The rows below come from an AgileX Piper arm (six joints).
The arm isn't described. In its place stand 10 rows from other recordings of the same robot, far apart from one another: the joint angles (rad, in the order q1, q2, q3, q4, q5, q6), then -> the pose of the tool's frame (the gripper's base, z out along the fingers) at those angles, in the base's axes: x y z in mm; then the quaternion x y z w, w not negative.
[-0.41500 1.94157 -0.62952 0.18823 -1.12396 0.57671] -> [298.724 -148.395 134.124 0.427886 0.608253 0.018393 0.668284]
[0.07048 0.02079 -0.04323 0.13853 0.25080 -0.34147] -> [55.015 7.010 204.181 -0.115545 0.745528 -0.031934 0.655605]
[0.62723 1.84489 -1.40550 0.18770 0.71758 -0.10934] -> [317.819 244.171 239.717 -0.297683 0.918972 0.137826 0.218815]
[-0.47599 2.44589 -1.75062 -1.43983 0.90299 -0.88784] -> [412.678 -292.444 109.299 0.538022 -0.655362 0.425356 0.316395]
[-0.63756 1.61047 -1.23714 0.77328 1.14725 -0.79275] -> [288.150 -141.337 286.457 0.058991 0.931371 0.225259 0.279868]
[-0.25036 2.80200 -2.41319 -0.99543 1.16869 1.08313] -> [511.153 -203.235 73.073 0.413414 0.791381 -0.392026 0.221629]
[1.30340 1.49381 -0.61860 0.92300 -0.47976 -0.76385] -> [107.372 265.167 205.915 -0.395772 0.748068 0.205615 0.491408]
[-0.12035 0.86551 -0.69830 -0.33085 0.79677 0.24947] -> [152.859 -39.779 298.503 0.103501 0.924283 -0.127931 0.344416]
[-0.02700 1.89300 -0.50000 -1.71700 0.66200 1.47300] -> [238.027 -61.789 75.265 -0.058607 0.930297 -0.339000 0.127244]
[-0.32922 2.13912 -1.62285 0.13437 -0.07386 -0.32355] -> [479.482 -164.767 224.196 0.060112 0.818890 -0.150318 0.550645]
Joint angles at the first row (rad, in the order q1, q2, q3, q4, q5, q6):
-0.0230 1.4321 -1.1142 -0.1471 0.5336 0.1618
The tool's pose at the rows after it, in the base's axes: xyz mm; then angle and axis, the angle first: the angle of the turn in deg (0 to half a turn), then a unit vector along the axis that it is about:
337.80 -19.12 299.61 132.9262 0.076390 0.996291 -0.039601
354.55 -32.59 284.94 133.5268 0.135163 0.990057 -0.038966
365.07 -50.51 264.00 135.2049 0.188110 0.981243 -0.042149
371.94 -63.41 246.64 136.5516 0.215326 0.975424 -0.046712
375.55 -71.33 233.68 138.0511 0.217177 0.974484 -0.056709
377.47 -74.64 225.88 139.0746 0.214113 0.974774 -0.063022
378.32 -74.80 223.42 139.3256 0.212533 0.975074 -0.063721
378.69 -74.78 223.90 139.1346 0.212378 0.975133 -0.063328
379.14 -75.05 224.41 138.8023 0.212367 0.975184 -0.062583
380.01 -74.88 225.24 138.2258 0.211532 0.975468 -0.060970
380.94 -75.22 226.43 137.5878 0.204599 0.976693 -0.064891
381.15 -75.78 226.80 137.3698 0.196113 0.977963 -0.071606
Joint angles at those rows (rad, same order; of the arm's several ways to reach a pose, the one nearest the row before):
-0.0294 1.5208 -1.1638 -0.2160 0.4903 0.2708
-0.0611 1.5949 -1.1918 -0.2717 0.4618 0.4034
-0.1051 1.6614 -1.1948 -0.3174 0.4332 0.5096
-0.1361 1.7134 -1.1956 -0.3494 0.4085 0.5671
-0.1539 1.7495 -1.1956 -0.3737 0.3999 0.5768
-0.1605 1.7706 -1.1956 -0.3886 0.3974 0.5780
-0.1606 1.7774 -1.1956 -0.3913 0.3951 0.5780
-0.1605 1.7774 -1.1968 -0.3914 0.3928 0.5780
-0.1615 1.7774 -1.1976 -0.3913 0.3874 0.5780
-0.1615 1.7774 -1.1987 -0.3913 0.3778 0.5780
-0.1615 1.7774 -1.2006 -0.4068 0.3690 0.5779
-0.1615 1.7774 -1.2006 -0.4273 0.3664 0.5780

